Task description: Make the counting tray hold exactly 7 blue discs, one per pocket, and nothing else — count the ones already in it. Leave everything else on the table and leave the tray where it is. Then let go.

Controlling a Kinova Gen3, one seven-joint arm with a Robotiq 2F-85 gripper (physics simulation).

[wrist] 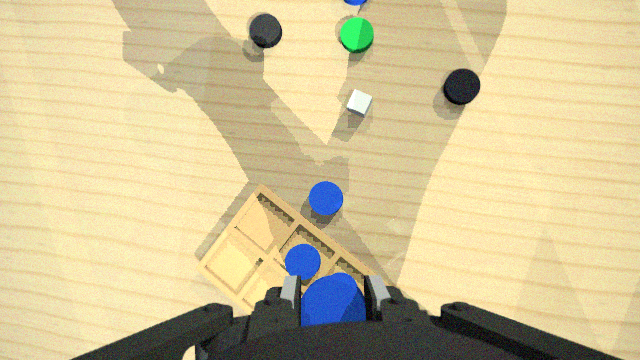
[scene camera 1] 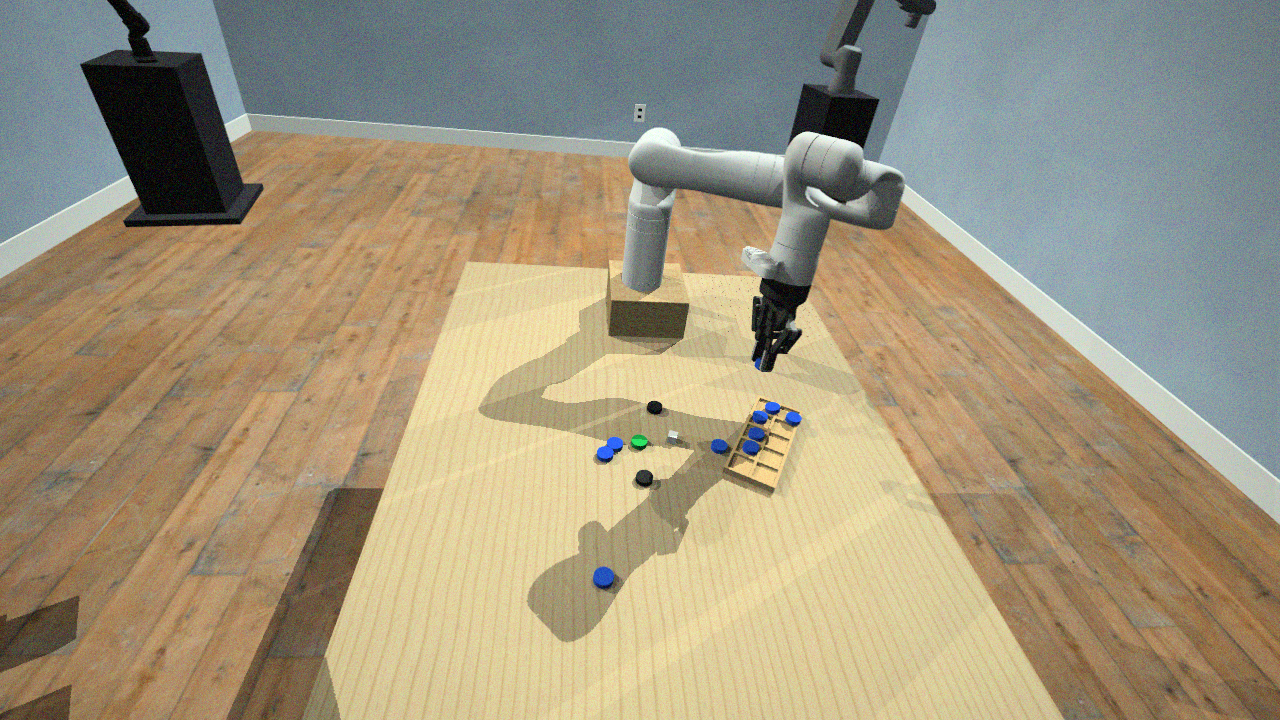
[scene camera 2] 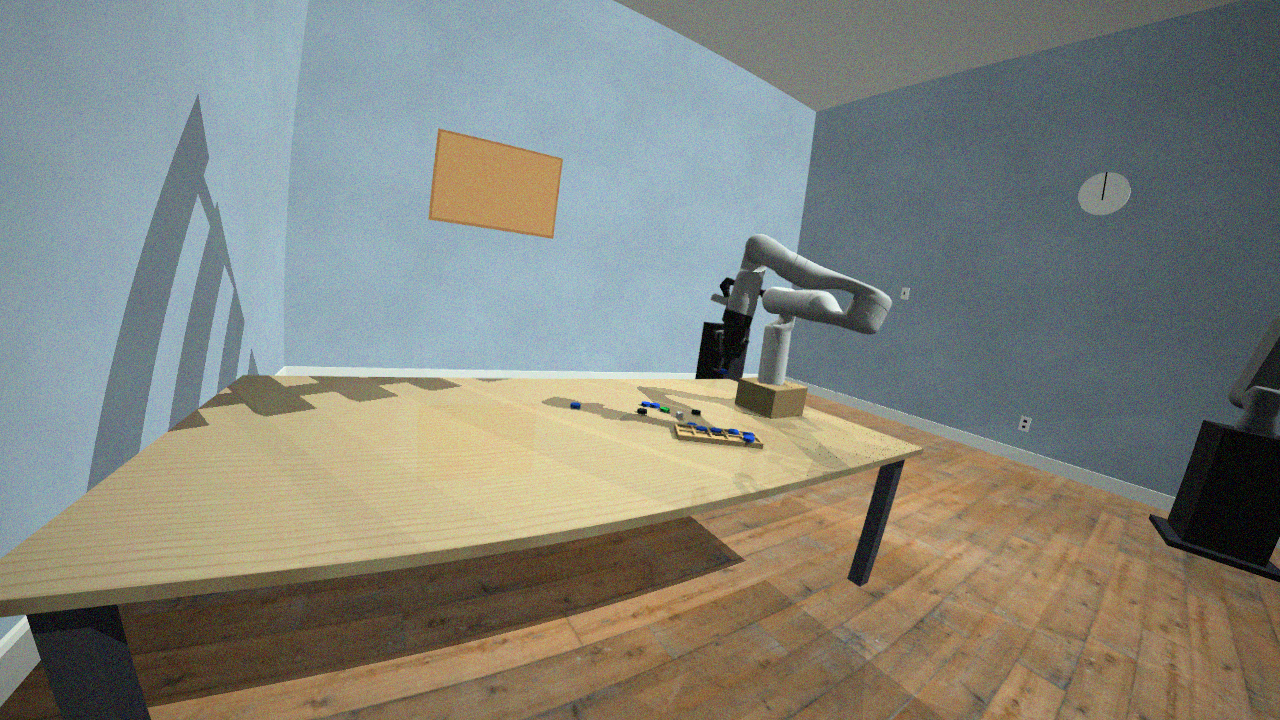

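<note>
The wooden counting tray (scene camera 1: 750, 480) (scene camera 2: 707, 439) (wrist: 298, 224) lies on the right of the table in scene camera 1. Several blue discs sit in its far part, one of them a blue disc (scene camera 1: 750, 446) (wrist: 302, 261) nearest the empty near pockets. My gripper (scene camera 1: 766, 363) (wrist: 332, 297) is shut on a blue disc (scene camera 1: 759, 364) (wrist: 332, 307), held high above the table, beyond the tray's far end in scene camera 1. The held disc hides part of the tray in the wrist view. Another blue disc (scene camera 1: 718, 445) (wrist: 326, 198) lies on the table just outside the tray's long side.
Left of the tray lie two blue discs (scene camera 1: 614, 443) (scene camera 1: 605, 454), a green disc (scene camera 1: 639, 441) (wrist: 357, 34), two black discs (scene camera 1: 654, 407) (scene camera 1: 644, 478) and a white cube (scene camera 1: 673, 437) (wrist: 359, 102). A blue disc (scene camera 1: 603, 577) (scene camera 2: 575, 405) lies nearer scene camera 1.
</note>
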